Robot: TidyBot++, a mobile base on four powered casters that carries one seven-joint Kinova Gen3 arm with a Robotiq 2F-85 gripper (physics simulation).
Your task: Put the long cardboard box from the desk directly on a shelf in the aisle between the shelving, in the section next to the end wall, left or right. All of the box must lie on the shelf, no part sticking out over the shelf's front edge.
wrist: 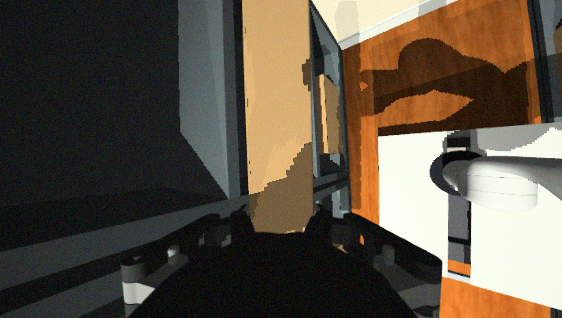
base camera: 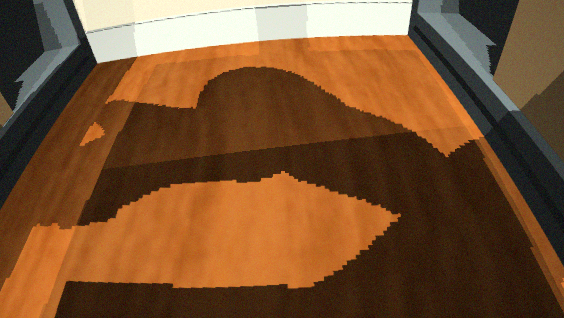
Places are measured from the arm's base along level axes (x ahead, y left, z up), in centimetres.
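Where they show: gripper, fingertip midpoint: (wrist: 281,208).
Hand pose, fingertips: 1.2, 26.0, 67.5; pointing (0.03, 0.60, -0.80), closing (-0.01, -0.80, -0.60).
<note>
Each offset is from my fingertips to the top centre of the thing, as dx, dy, dz. "pt": to the spot under its first point. Level surfaces: height alone.
The long cardboard box (wrist: 278,110) runs up the wrist view from between the fingertips, its far end cut off by the top edge. My gripper (wrist: 281,208) is shut on the box near its close end. The dark shelving (wrist: 232,100) stands along the box's left side in the wrist view, with a dark shelf opening beyond its grey edge. I cannot tell whether the box touches it. The end wall (base camera: 200,12) (wrist: 380,12) stands at the far end of the aisle. The gripper and the held box do not show in the base camera.
Shelving stands on the left (base camera: 45,75) and right (base camera: 525,135) of the aisle floor {dz -107.1} (base camera: 225,235). A cardboard box {+29.6, +39.1, -72.5} (wrist: 331,115) sits low in the left shelving in the wrist view; another {pt +46.5, -60.4, -91.5} (base camera: 530,55) is in the right shelving. My white base (wrist: 415,200) shows below the arm (wrist: 502,187).
</note>
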